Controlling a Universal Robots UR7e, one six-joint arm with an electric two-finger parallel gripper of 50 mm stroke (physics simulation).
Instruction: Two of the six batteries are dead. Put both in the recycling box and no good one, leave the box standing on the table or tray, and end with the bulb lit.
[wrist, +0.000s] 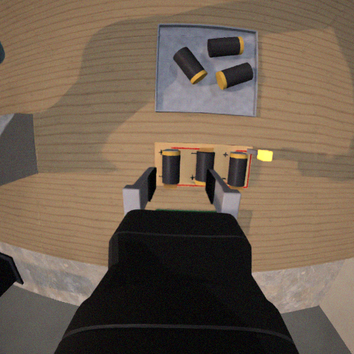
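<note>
A wooden battery holder (188, 156) with red lines holds three black batteries side by side. The left battery (171, 167) and right battery (238, 171) have their gold ends at the top; the middle battery (204, 164) has its gold end at the bottom. Three more batteries (190, 65) (225, 46) (235, 76) lie loose on their sides in a grey-blue tray (172, 101). My gripper (180, 178) is open and empty, its fingertips over the lower part of the holder, around the left and middle batteries in view. The recycling box and a bulb cannot be made out.
A yellow block (265, 155) on a grey bar sticks out at the holder's upper right corner. A grey block (19, 147) stands at the left edge. A green strip (185, 210) shows partly behind the gripper body. A dark blue object (1, 52) shows at the upper left edge.
</note>
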